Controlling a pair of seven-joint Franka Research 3 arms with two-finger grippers.
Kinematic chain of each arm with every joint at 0, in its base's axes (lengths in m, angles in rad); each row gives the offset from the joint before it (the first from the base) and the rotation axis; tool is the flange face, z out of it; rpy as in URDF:
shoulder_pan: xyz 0 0 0.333 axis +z
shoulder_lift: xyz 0 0 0 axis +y
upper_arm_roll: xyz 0 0 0.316 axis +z
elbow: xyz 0.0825 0 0 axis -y
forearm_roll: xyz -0.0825 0 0.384 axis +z
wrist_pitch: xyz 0 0 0 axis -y
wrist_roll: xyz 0.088 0 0 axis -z
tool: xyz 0 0 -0.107 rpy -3.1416 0 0
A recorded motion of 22 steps. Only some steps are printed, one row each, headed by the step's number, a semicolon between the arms.
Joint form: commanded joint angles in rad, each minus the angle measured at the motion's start. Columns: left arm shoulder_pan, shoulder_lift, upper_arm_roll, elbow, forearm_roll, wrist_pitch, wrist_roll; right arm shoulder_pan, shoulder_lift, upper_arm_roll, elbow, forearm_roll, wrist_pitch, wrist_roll.
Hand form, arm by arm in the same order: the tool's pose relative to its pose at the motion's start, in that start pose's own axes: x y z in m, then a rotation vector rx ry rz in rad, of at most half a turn. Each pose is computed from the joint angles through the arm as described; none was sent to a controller.
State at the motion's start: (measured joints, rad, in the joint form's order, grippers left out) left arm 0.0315 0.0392 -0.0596 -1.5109 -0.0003 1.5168 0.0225; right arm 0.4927 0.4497 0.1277 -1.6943 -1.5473 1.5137 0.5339
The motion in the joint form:
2: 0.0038 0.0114 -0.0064 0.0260 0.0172 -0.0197 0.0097; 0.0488 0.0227 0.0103 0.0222 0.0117 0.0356 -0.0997
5: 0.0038 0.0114 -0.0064 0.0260 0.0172 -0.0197 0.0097; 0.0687 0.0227 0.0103 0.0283 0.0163 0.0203 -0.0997
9: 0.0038 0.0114 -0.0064 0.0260 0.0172 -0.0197 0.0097; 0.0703 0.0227 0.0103 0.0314 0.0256 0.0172 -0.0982
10: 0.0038 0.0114 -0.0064 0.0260 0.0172 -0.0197 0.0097; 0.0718 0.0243 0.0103 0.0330 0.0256 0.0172 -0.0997
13: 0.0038 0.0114 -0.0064 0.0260 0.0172 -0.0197 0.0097; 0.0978 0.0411 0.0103 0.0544 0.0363 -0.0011 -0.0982
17: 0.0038 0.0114 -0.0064 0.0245 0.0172 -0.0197 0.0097; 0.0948 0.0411 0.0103 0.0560 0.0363 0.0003 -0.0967
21: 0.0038 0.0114 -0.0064 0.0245 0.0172 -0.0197 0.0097; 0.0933 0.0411 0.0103 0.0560 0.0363 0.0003 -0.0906
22: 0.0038 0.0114 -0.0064 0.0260 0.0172 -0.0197 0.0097; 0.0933 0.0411 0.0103 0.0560 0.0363 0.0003 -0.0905
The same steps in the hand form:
2: 0.0015 -0.0008 -0.0041 0.0161 -0.0055 0.0111; 0.0114 -0.0098 -0.0407 0.0291 0.0831 -0.1038
5: 0.0015 -0.0008 -0.0041 0.0161 -0.0055 0.0111; 0.0115 -0.0073 -0.0525 0.0248 0.0873 -0.0992
9: 0.0015 -0.0008 -0.0041 0.0161 -0.0055 0.0111; 0.0112 -0.0067 -0.0533 0.0318 0.0818 -0.0954
10: 0.0015 -0.0008 -0.0041 0.0161 -0.0055 0.0111; 0.0117 -0.0070 -0.0542 0.0318 0.0832 -0.0970
13: 0.0015 -0.0008 -0.0041 0.0161 -0.0055 0.0111; 0.0148 -0.0095 -0.0697 0.0332 0.0870 -0.0936
17: 0.0015 -0.0008 -0.0034 0.0161 -0.0070 0.0111; 0.0152 -0.0088 -0.0678 0.0344 0.0853 -0.0903
21: 0.0015 -0.0008 -0.0034 0.0161 -0.0070 0.0111; 0.0151 -0.0088 -0.0668 0.0348 0.0837 -0.0841
22: 0.0015 -0.0008 -0.0041 0.0161 -0.0055 0.0111; 0.0151 -0.0088 -0.0668 0.0348 0.0837 -0.0840

